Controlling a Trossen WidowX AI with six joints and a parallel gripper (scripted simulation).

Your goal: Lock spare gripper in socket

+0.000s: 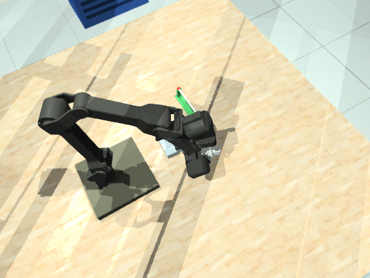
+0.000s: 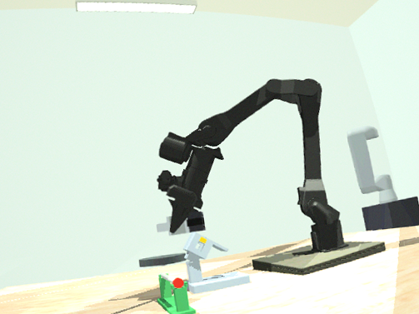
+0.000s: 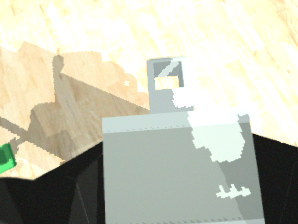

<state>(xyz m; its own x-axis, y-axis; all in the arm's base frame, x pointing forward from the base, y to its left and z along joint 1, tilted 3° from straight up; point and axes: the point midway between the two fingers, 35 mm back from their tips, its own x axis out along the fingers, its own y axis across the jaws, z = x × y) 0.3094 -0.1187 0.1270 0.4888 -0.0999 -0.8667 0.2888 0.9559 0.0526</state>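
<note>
Right now my gripper tip is 4 cm past the mount, 14 cm to the right of it and 7 cm above it. From my gripper tip the other things lie so: spare gripper 2 cm behind, 1 cm to the left, 2 cm above; then green cradle 5 cm ahead, 26 cm to the left, 9 cm below.
</note>
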